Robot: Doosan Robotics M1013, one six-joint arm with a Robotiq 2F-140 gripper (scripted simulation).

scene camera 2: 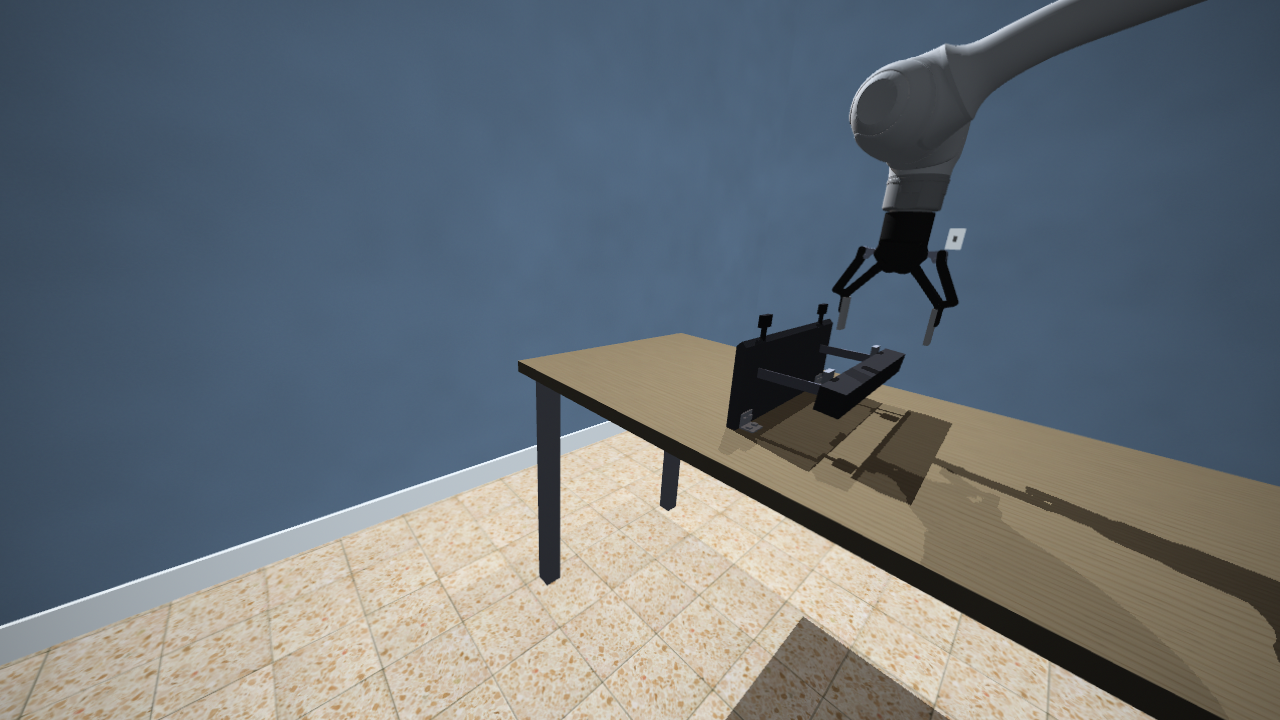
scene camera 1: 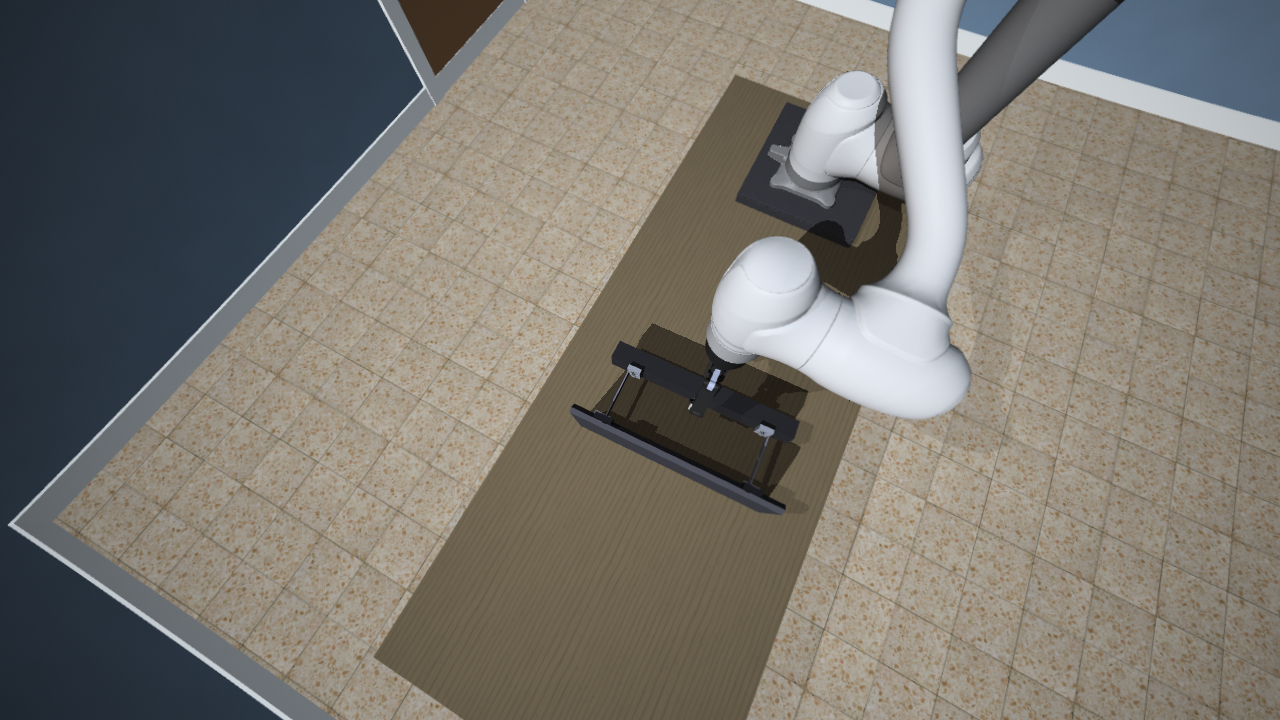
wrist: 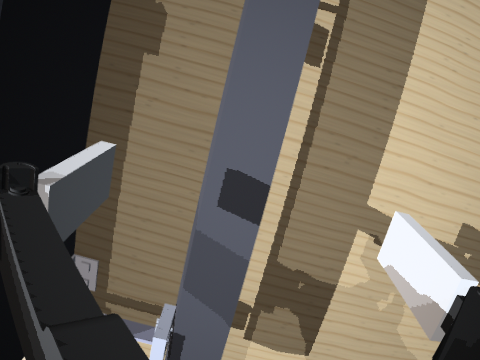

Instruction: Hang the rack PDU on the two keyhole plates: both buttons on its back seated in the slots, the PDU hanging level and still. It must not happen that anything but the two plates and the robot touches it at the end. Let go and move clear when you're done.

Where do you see a rack PDU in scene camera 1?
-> At 654, 369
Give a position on a rack PDU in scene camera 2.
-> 836, 397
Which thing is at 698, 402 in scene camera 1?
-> My gripper.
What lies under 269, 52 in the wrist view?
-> A rack PDU.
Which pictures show my gripper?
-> Scene camera 2, scene camera 1 and the wrist view: all of them.
